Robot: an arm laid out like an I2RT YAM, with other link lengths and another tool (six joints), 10 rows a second.
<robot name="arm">
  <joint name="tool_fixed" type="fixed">
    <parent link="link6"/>
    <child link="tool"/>
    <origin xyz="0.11 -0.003 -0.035" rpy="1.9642 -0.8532 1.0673"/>
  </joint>
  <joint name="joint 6" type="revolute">
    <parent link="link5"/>
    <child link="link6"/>
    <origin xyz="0.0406 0 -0.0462" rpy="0 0 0"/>
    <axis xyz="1 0 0"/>
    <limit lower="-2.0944" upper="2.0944"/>
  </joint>
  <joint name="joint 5" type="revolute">
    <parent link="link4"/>
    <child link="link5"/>
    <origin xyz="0.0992 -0.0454 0.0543" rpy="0 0 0"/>
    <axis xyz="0 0 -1"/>
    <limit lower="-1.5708" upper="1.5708"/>
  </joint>
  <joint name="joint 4" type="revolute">
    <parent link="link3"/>
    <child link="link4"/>
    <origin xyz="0.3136 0.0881 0.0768" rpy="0 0 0"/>
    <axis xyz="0 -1 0"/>
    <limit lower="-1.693" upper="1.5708"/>
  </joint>
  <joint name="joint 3" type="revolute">
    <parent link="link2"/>
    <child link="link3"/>
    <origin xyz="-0.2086 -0.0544 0" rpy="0 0 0"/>
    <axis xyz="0 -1 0"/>
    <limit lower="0" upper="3.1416"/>
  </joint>
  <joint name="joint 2" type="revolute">
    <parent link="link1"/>
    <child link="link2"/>
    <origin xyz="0.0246 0.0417 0.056" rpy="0 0 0"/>
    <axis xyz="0 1 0"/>
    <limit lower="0" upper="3.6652"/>
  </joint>
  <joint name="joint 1" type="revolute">
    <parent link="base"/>
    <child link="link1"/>
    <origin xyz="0 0 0.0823" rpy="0 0 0"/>
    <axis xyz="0 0 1"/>
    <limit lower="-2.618" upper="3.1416"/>
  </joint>
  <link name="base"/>
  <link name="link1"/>
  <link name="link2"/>
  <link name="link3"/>
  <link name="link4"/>
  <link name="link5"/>
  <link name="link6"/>
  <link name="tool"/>
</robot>
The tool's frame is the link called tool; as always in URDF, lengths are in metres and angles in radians.
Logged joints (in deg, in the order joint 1, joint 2, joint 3, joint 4, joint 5, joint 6), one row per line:
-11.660 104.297 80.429 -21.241 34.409 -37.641
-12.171 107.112 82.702 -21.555 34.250 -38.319
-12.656 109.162 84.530 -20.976 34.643 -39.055
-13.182 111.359 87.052 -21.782 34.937 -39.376
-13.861 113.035 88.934 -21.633 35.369 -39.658
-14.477 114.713 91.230 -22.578 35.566 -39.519
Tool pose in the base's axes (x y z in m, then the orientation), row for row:
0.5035 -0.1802 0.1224 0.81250 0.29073 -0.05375 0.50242
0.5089 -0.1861 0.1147 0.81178 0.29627 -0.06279 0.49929
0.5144 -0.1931 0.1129 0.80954 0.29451 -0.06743 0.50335
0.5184 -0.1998 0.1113 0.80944 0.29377 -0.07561 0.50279
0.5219 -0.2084 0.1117 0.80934 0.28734 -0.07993 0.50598
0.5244 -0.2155 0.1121 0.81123 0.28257 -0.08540 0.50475
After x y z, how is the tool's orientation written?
As a quaternion, x y z w.
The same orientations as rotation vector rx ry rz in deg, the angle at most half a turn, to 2 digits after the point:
112.46 40.24 -7.44
112.52 41.07 -8.70
112.01 40.75 -9.33
112.02 40.66 -10.46
111.85 39.71 -11.05
112.17 39.07 -11.81

